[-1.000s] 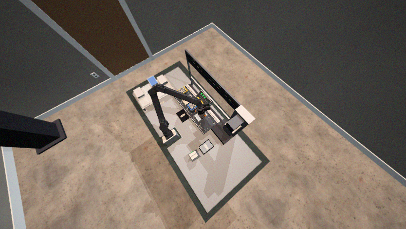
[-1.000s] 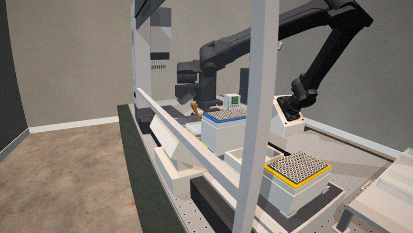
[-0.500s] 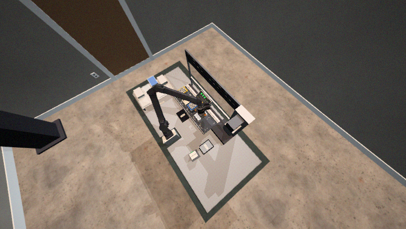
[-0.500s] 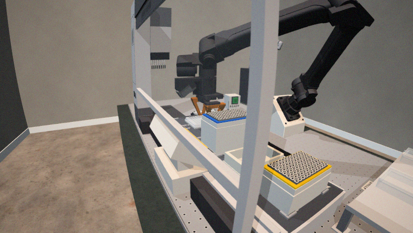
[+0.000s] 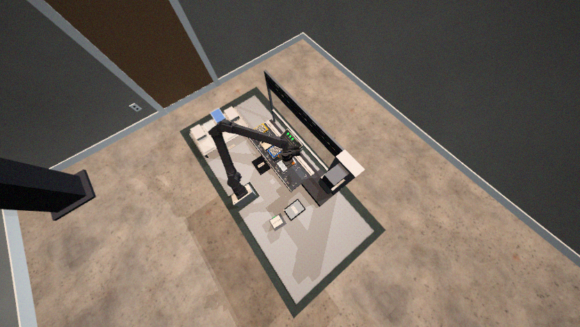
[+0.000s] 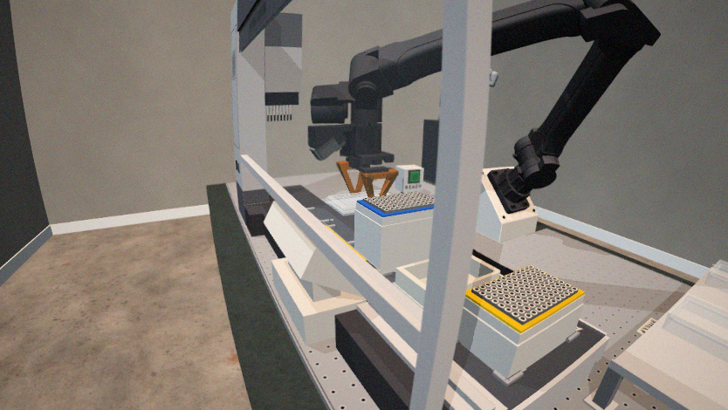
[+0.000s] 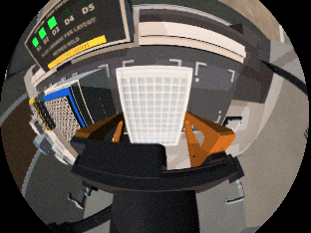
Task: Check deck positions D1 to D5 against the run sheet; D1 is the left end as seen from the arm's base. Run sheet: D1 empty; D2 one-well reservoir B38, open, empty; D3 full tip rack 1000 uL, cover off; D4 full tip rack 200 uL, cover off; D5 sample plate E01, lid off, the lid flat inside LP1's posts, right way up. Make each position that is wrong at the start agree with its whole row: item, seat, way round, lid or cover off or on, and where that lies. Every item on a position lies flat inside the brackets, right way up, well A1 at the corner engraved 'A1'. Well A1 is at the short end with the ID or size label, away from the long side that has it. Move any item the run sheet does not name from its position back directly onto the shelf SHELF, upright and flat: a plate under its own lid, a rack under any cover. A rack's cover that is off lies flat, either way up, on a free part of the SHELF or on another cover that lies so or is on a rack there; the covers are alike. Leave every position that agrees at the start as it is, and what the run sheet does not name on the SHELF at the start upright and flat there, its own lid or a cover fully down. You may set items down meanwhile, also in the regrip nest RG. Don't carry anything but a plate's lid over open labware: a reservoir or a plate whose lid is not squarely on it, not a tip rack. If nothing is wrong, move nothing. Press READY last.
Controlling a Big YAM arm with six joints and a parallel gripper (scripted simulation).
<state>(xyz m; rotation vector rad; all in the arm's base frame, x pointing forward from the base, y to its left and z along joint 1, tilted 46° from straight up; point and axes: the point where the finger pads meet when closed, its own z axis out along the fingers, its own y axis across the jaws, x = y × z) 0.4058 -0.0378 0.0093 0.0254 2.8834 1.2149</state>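
The blue-rimmed tip rack lies 12 cm to the left of my hand and 1 cm behind it. From my hand the other things lie so: white sample plate 1 cm below; frame bar 19 cm ahead, 8 cm to the left, 5 cm above; black nest 16 cm behind, 15 cm to the left, 12 cm below.
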